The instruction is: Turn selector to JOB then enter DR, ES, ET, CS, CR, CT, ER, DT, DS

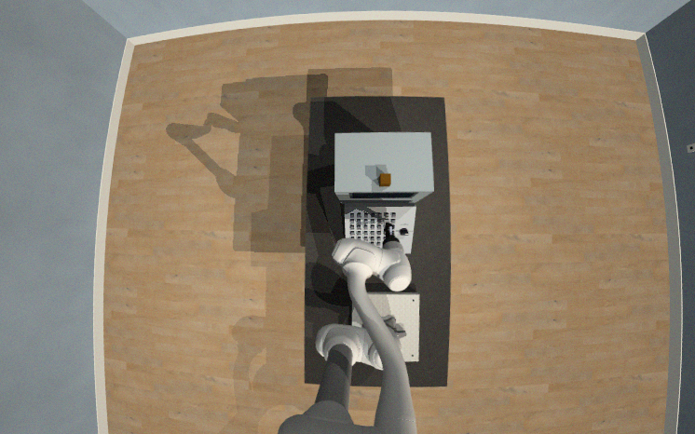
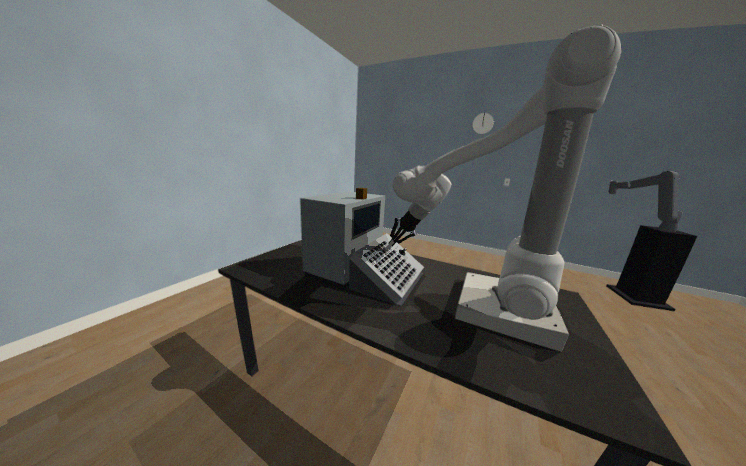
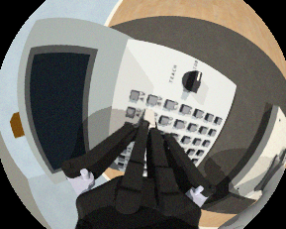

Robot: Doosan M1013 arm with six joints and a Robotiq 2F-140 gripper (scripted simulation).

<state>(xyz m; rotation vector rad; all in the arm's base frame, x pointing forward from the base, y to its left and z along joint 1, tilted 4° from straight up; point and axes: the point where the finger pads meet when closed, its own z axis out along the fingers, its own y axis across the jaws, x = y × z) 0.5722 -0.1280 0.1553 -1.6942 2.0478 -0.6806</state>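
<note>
Now: hand 5 cm past the key, 11 cm to the right of it and 8 cm above it. Round my hand: sloped keypad (1 cm behind, 2 cm to the left, 10 cm below); black selector knob (6 cm behind, 9 cm to the right, 5 cm below).
</note>
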